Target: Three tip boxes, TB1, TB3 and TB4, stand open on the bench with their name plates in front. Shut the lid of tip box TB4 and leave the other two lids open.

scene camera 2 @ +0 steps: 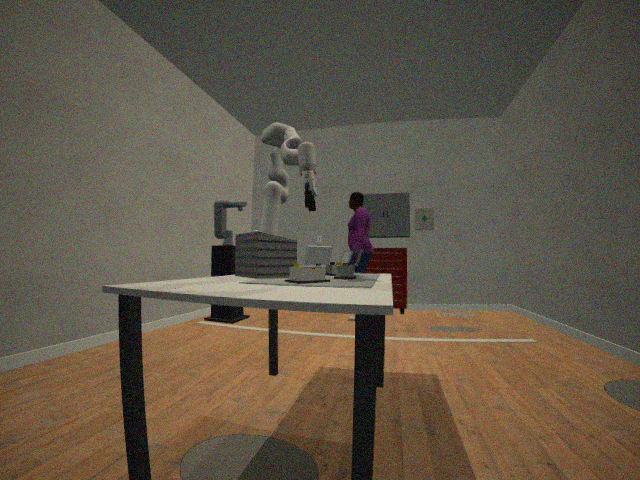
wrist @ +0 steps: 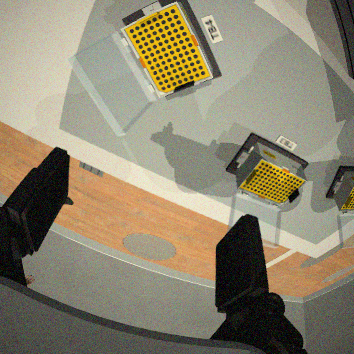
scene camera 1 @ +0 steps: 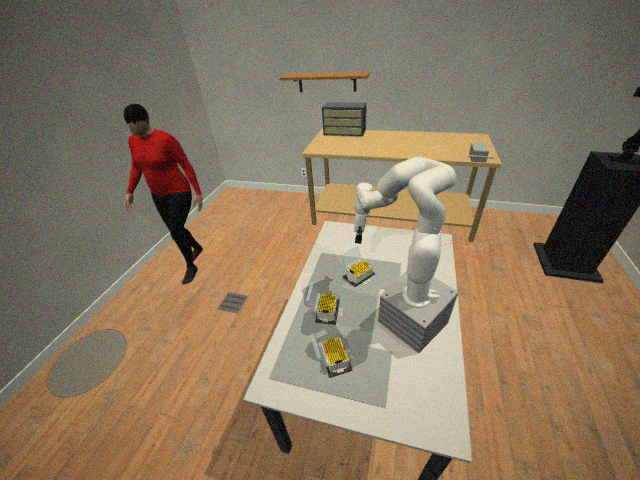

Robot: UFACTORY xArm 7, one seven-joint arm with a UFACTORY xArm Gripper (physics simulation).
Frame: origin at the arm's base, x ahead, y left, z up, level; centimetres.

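Seen in the pictures: gripper, fingertip midpoint: [scene camera 2: 310, 209] [wrist: 150, 203] [scene camera 1: 358, 237]; arm's base at its link origin: [scene camera 2: 267, 237] [scene camera 1: 417, 295].
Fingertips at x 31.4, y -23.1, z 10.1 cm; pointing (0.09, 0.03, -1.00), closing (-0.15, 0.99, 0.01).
Note:
Offsets run from my fingertips to a thing's top centre. "*": to the spot under its first point. Level surfaces: height alone.
Tip box TB4 {dx -0.1, dy -3.4, dz -23.2 cm} [scene camera 1: 359, 270] [wrist: 167, 50] stands at the bench's far end in scene camera 1, its yellow rack showing. Its clear lid {* dx +5.8, dy -7.7, dz -20.3 cm} [wrist: 112, 82] is open, leaning outward. Its name plate {* dx -5.5, dy +0.6, dz -30.4 cm} [wrist: 211, 29] reads TB4. TB3 {dx +10.6, dy +25.6, dz -23.2 cm} [scene camera 1: 327, 305] [wrist: 272, 180] stands mid-row with its lid [wrist: 256, 220] open. TB1 {dx +0.1, dy +50.3, dz -23.2 cm} [scene camera 1: 336, 353] stands nearest scene camera 1, lid open; part of it {* dx +1.4, dy +44.8, dz -25.0 cm} [wrist: 348, 192] shows at the wrist view's right edge. My gripper [scene camera 1: 358, 240] [scene camera 2: 311, 208] [wrist: 150, 203] is open and empty, raised above the bench beyond TB4, touching no box.
The boxes stand on a grey mat {dz -30.6 cm} [scene camera 1: 361, 384] on the white bench {dz -30.9 cm} [scene camera 1: 429, 413]. The arm's grey ribbed base block [scene camera 1: 418, 322] [scene camera 2: 266, 255] stands beside the mat. A person in red [scene camera 1: 160, 165] is left of the bench; one in purple [scene camera 2: 360, 232] stands behind it in scene camera 2.

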